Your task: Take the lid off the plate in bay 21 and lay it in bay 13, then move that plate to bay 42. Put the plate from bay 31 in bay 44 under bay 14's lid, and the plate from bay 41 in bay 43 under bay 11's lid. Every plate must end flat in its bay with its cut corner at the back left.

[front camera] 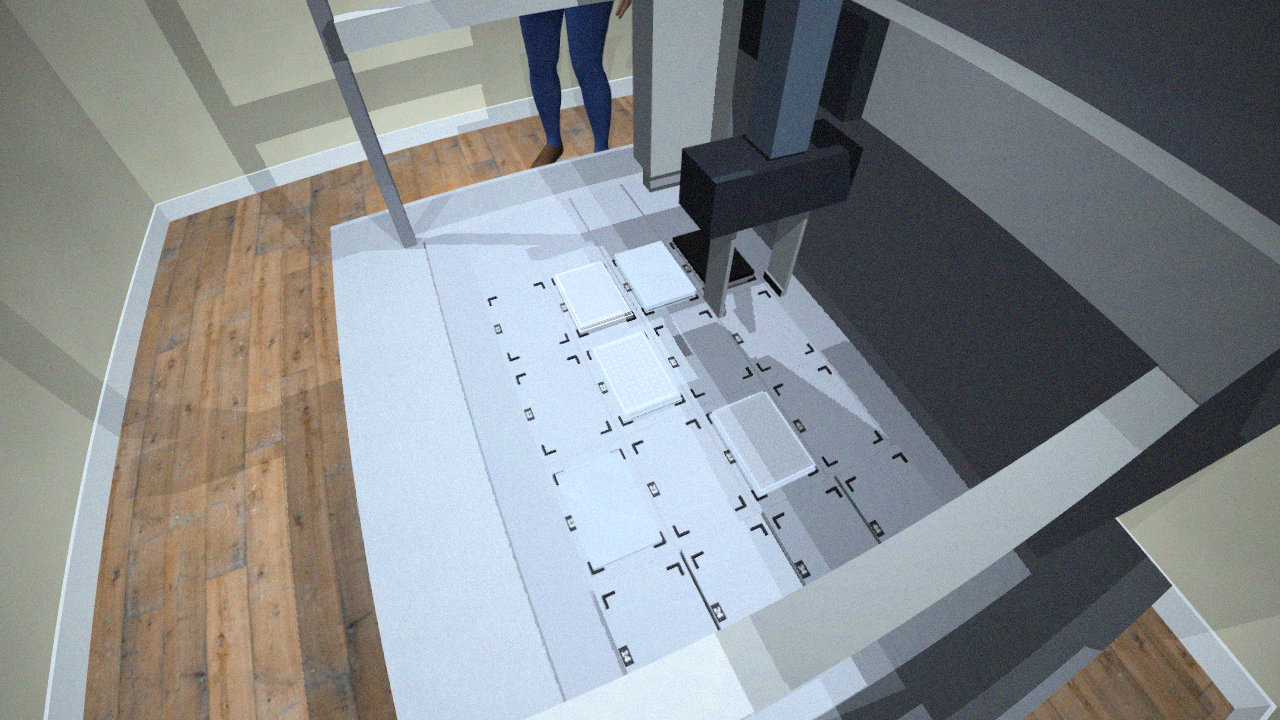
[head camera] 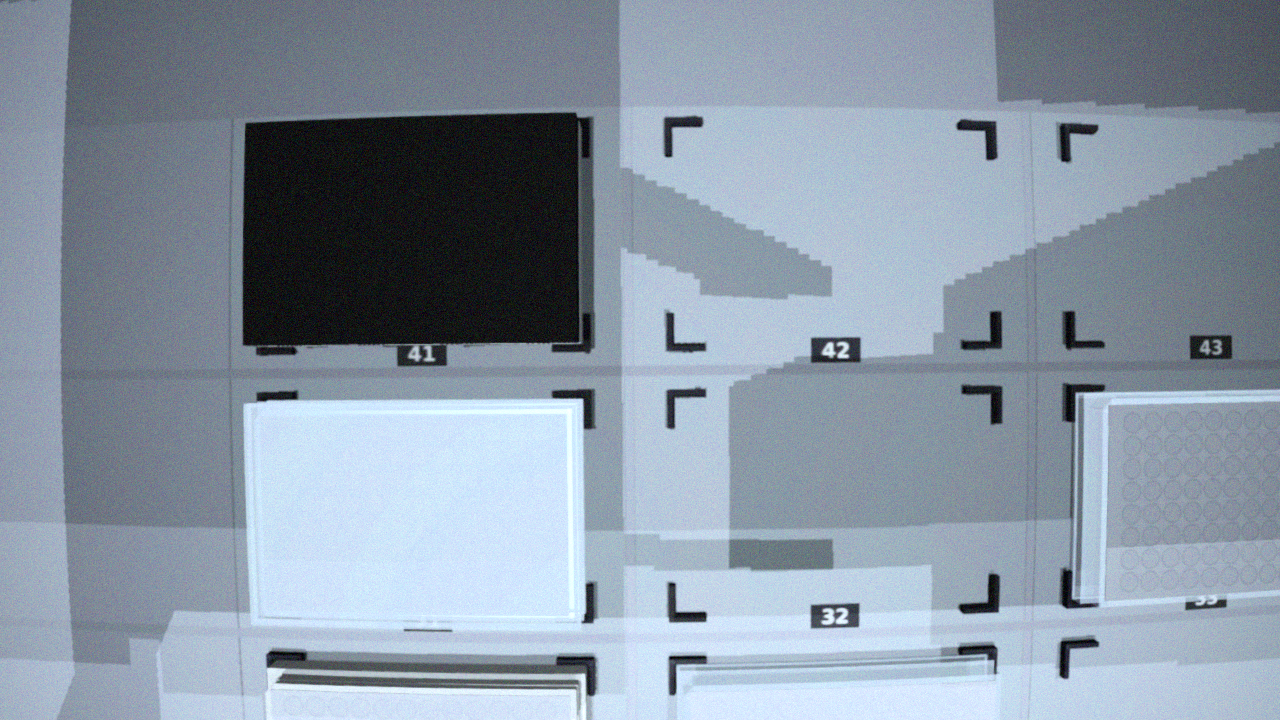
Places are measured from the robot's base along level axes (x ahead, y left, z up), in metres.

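Pixels of known places: gripper, fingertip midpoint: (front camera: 744, 296); robot's base, origin of the base link: (front camera: 490, 300).
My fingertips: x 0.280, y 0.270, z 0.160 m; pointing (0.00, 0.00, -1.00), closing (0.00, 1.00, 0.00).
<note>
For each thing: its top centre in the pictures, then the offset to it from my fingertips. "pt": a spot on its surface instead.
- lid, middle of its top: (front camera: 606, 505) dx +0.112, dy -0.227, dz -0.152 m
- bay 21 plate, middle of its top: (front camera: 591, 292) dx -0.216, dy -0.120, dz -0.145 m
- black plate, middle of its top: (head camera: 405, 228) (front camera: 712, 253) dx -0.216, dy +0.094, dz -0.143 m
- Bay 42, surface spot: (head camera: 895, 205) pt dx -0.027, dy +0.106, dz -0.160 m
- pale plate, middle of its top: (front camera: 634, 370) dx -0.052, dy -0.120, dz -0.145 m
My gripper (front camera: 747, 300) hangs above the back row near bay 42, its two jaws apart with no plate between them. It does not show in the head view. The lid (front camera: 608, 505) lies flat in bay 13. The bay 21 plate (front camera: 592, 295) (head camera: 425, 703) is white with its wells showing, partly cut off in the head view. A pale, smooth-topped plate (front camera: 655, 273) (head camera: 416, 514) is in bay 31. A black plate (front camera: 695, 253) (head camera: 411, 228) is in bay 41, partly behind a jaw in the front view. Bay 42 (head camera: 895, 205) shows bare deck between its corner marks. Cut corners are too unclear to tell.
A pale plate (front camera: 635, 374) (head camera: 836, 700) is in bay 22, and another plate (front camera: 762, 443) (head camera: 1194, 497) with round wells is in bay 33. A pale upright block (front camera: 682, 85) stands behind the gripper. Frame beams cross the front of the deck, and a person's legs (front camera: 565, 76) show beyond it.
</note>
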